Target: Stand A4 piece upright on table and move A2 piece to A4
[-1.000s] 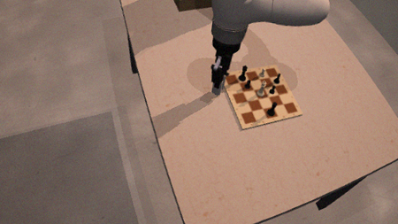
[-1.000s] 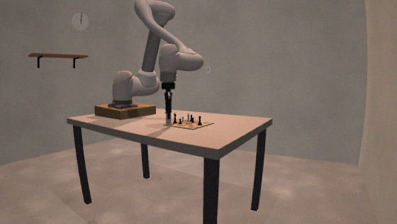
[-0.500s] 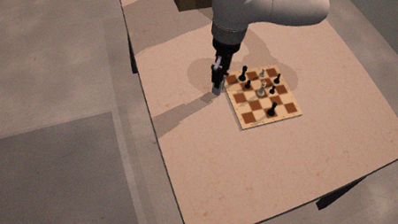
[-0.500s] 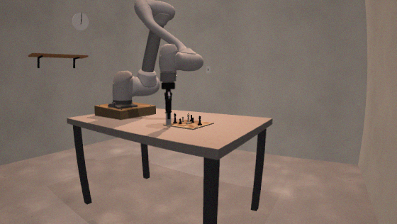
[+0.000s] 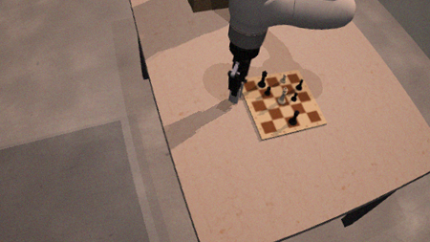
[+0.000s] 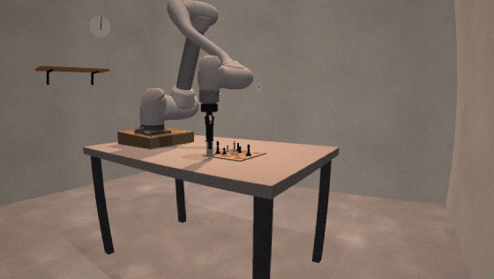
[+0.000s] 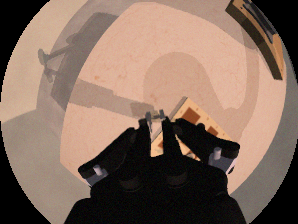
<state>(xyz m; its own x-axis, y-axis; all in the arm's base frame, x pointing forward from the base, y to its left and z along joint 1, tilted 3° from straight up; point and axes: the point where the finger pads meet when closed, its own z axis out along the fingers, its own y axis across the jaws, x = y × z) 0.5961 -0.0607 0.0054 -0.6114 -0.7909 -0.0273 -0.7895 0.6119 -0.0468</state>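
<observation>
My hand is 170 mm to the right of the small white piece, 50 mm past it and 30 mm above it. Round my hand: chessboard (140 mm to the left, 40 mm below, 20 mm ahead).
</observation>
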